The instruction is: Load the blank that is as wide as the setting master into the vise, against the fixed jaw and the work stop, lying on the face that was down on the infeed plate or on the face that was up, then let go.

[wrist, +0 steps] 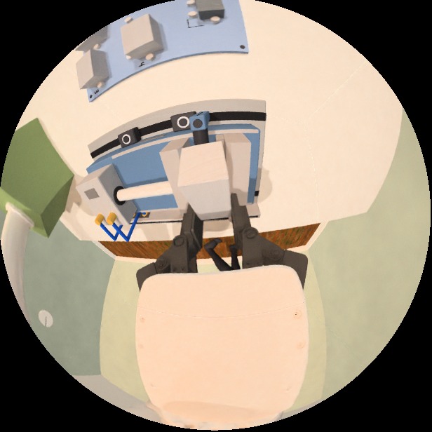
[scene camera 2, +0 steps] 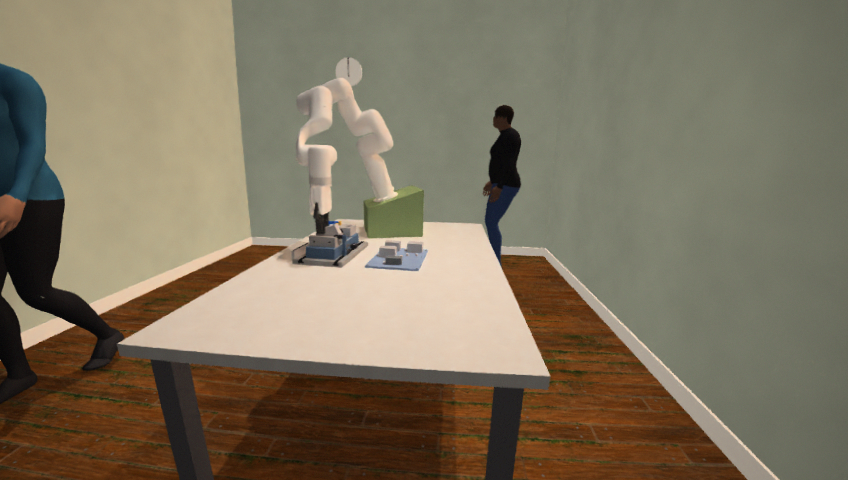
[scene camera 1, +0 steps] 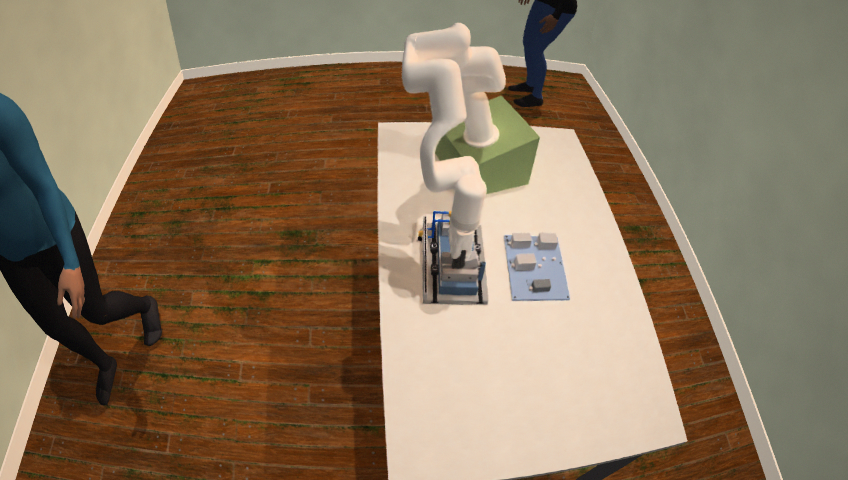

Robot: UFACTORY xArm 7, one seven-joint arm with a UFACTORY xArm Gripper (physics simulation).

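Seen in the pictures: gripper, fingertip midpoint: [scene camera 2: 322, 232] [scene camera 1: 456, 261]; arm's base, link origin: [scene camera 2: 385, 198] [scene camera 1: 481, 135].
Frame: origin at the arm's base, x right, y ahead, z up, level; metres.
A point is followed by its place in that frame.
My gripper [scene camera 1: 458, 259] @[x 0.046, y 0.517, z -0.070 m] [scene camera 2: 321, 223] @[x 0.046, y 0.517, z -0.070 m] [wrist: 214, 206] is shut on a pale grey blank [wrist: 204, 172]. The blank is over the gap between the vise's two jaws and stands up above them in the wrist view. The fixed jaw [scene camera 1: 459, 274] [scene camera 2: 324, 240] [wrist: 240, 162] is on its right there, the moving jaw [wrist: 171, 162] on its left. The work stop [wrist: 199, 121], a blue block with a black rod, is at the blank's far end. The blank hides its own underside and the jaws' inner faces, so contact and seating cannot be told. The vise's blue bed [scene camera 1: 458, 289] @[x 0.030, y 0.570, z -0.126 m] [scene camera 2: 324, 252] @[x 0.012, y 0.567, z -0.130 m] [wrist: 142, 172] is below.
The blue infeed plate [scene camera 1: 556, 293] @[x -0.279, y 0.516, z -0.167 m] [scene camera 2: 395, 266] @[x -0.242, y 0.530, z -0.167 m] [wrist: 225, 40] beside the vise bears pale blocks [scene camera 1: 524, 261] @[x -0.166, y 0.434, z -0.131 m] [wrist: 142, 37] and a dark grey block [scene camera 1: 540, 285] @[x -0.219, y 0.511, z -0.142 m] [scene camera 2: 393, 260] @[x -0.229, y 0.516, z -0.150 m] [wrist: 209, 9]. Blue hooks [wrist: 127, 234] with yellow ends are near the vise. The green pedestal [scene camera 1: 508, 163] @[x -0.102, y 0.080, z -0.046 m] [scene camera 2: 393, 217] @[x -0.075, y 0.095, z -0.077 m] [wrist: 35, 172] stands behind.
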